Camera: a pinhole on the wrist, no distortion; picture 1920 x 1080 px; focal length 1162.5 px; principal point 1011.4 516.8 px. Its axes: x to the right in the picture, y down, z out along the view. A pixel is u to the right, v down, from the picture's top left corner.
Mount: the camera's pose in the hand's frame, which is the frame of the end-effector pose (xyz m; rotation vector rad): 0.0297 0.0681 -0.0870 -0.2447 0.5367 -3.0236
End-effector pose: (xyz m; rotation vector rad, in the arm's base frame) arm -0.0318 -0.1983 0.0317 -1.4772 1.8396 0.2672
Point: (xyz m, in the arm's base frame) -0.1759 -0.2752 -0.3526
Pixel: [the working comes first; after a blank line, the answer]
In the camera's frame: -0.2611 -0.2152 0.2306

outside the picture
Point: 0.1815 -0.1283 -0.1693
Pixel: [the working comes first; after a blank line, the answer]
In the camera's frame: 0.0299 0.0491 0.3990

1098.6 659.9
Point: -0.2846 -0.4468 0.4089
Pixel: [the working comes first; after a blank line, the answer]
In the camera's frame: 0.0167 0.1666 -0.4004

behind the camera
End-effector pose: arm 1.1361 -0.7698 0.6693 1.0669 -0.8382 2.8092
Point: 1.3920 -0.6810 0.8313
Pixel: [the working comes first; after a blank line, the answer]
In the camera's frame: 0.2050 0.1477 0.3470

1698.1 1011.6
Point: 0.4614 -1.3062 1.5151
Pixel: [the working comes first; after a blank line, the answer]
In the camera's frame: -1.0284 -0.2430 0.5719

outside the picture
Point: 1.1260 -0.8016 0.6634
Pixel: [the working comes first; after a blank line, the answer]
In the camera's frame: 0.0367 0.0010 0.0947

1462.3 528.7
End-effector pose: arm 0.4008 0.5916 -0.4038 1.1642 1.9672 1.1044
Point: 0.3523 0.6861 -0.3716
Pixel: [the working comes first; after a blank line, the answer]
In the camera's frame: -0.0601 0.0111 0.0850

188.4 668.6
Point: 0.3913 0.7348 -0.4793
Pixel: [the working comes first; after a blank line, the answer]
In the camera's frame: -0.0739 0.0388 0.2055

593.2 736.1
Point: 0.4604 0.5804 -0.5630
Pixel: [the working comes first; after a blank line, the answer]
In the camera's frame: 0.0995 0.1013 0.2458

1482.2 996.1
